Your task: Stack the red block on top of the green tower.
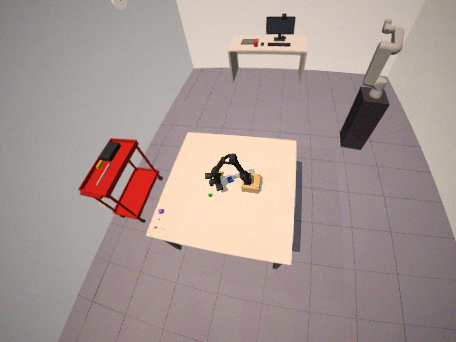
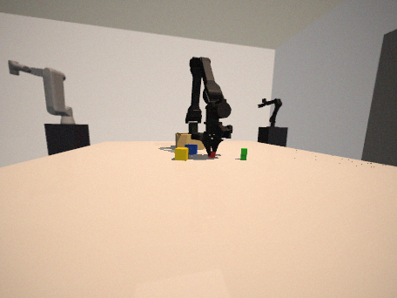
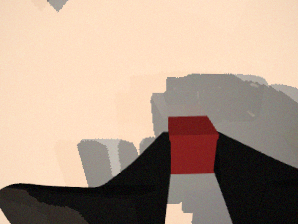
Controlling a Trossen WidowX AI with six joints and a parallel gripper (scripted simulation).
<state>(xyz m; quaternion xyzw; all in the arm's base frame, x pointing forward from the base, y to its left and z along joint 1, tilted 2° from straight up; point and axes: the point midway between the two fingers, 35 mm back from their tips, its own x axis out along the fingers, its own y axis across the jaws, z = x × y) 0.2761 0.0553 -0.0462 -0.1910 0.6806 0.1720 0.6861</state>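
My gripper tip is now 9 cm past the blue block, 8 cm to the left of it and 1 cm below it. Round my gripper tip: yellow block (13 cm to the right, 4 cm ahead, 2 cm above); then purple block (47 cm ahead, 40 cm to the left, 1 cm above); then red block (right at my gripper tip).
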